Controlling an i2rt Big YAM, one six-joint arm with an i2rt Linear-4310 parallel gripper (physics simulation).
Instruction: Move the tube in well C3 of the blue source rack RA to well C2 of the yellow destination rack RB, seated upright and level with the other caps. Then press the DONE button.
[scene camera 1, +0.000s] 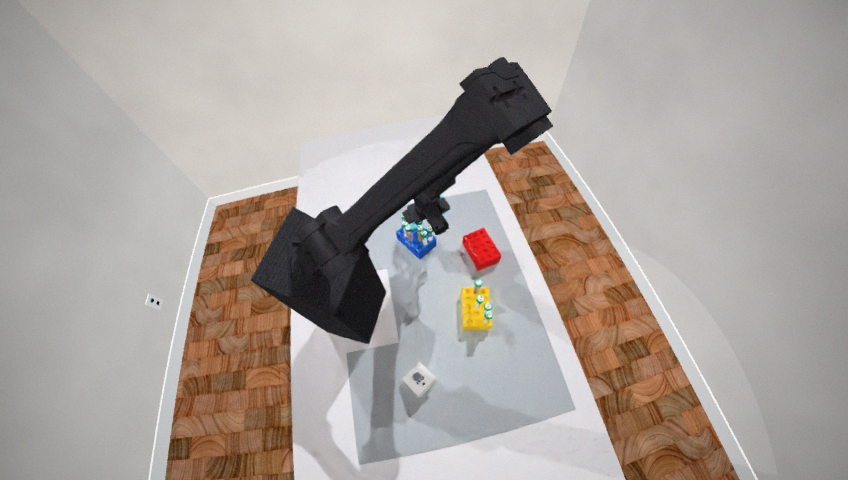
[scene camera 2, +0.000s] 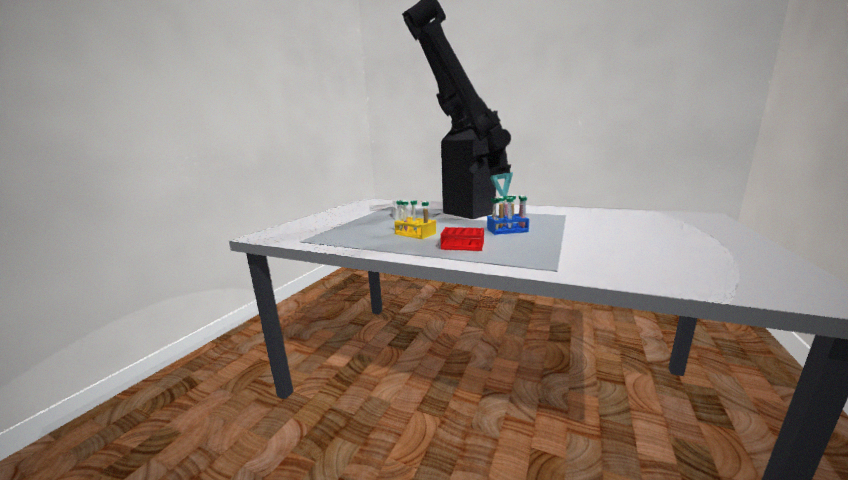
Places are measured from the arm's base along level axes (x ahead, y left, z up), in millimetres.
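Pixels of known places: gripper, fingertip midpoint: (scene camera 2: 503, 195); arm's base at its link origin: (scene camera 1: 308, 268) (scene camera 2: 464, 126).
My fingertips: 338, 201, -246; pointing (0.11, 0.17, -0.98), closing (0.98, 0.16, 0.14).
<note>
For each thing: its top centre in the pictures, then the offset to it from my fingertips, as dx, dy, dz. "pt": a spot on its surface instead. Level surfaces: height alone.
- yellow rack RB at its top centre: (scene camera 1: 476, 306) (scene camera 2: 415, 220) +54, -311, -86
- white box with a dark round top, surface spot: (scene camera 1: 418, 378) pt -188, -458, -73
- red rack at its top centre: (scene camera 2: 462, 230) (scene camera 1: 482, 245) +161, -111, -86
- grey mat at its surface level: dz -137
The blue rack RA (scene camera 1: 420, 252) (scene camera 2: 522, 224) stands on the mat with several green-capped tubes upright in it; I cannot tell which one is in well C3. My gripper (scene camera 1: 414, 227) (scene camera 2: 503, 194) points down, open and empty, with its teal fingertips at about cap height over the blue rack, close to the caps. The arm hides part of this area in scene camera 1. The yellow rack RB (scene camera 1: 468, 309) (scene camera 2: 424, 228) holds several green-capped tubes; well labels are not readable. A white box with a dark round top (scene camera 1: 418, 378), apparently the DONE button, stands on the mat.
A red rack (scene camera 1: 481, 249) (scene camera 2: 462, 239) without tubes stands between the blue and yellow racks, toward the table's edge away from the arm base. The black arm base (scene camera 1: 321, 276) (scene camera 2: 467, 178) stands behind the racks in scene camera 2. The grey mat (scene camera 1: 505, 380) (scene camera 2: 535, 249) lies under the racks.
</note>
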